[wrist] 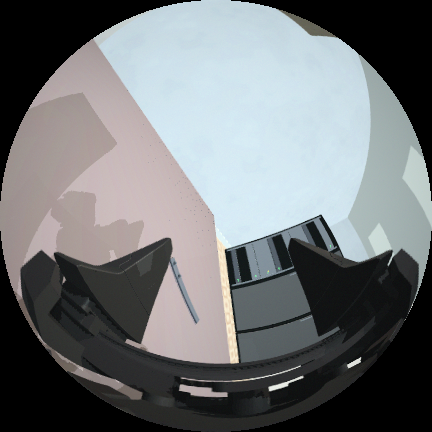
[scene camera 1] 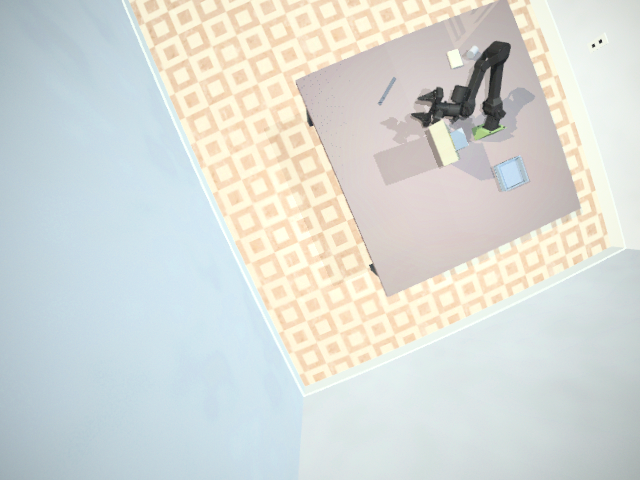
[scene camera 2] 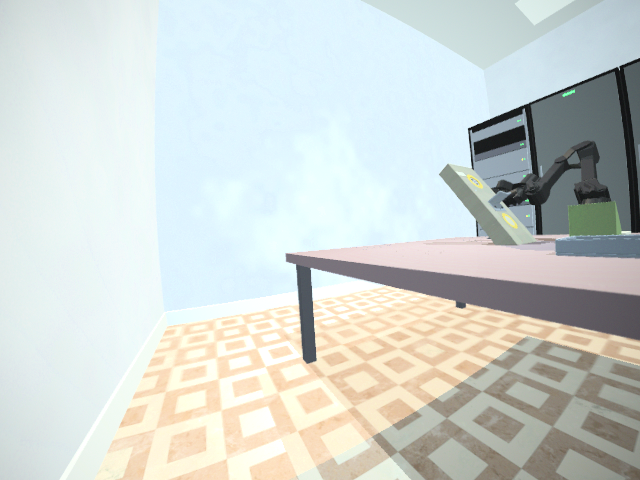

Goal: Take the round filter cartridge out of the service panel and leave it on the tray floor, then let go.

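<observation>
The service panel [scene camera 1: 443, 143] [scene camera 2: 469, 197] is a pale slab tilted on the table. In scene view 2 its face shows an upper yellow ring [scene camera 2: 475, 181] and a lower yellow ring [scene camera 2: 509, 220]; I cannot tell whether either belongs to the round filter cartridge. A light blue piece [scene camera 1: 459, 139] [scene camera 2: 499, 199] sticks out from the face. The tray [scene camera 1: 525, 180] [scene camera 2: 597, 246] is light blue with low walls, on the panel's face side. My gripper [scene camera 1: 416, 106] [wrist: 232, 244] is open and empty, beside the panel's end and apart from it; in scene view 2 it is partly hidden. The panel does not show in the wrist view.
A grey-blue bar [scene camera 1: 387, 90] [wrist: 184, 291] lies on the table beyond my fingers. A cream block [scene camera 1: 454, 58] and a small whitish cylinder [scene camera 1: 472, 52] are near the arm's elbow. The arm's green base [scene camera 1: 481, 133] [scene camera 2: 593, 219] stands between panel and tray. Dark cabinets [scene camera 2: 576, 165] [wrist: 272, 310] stand behind the table.
</observation>
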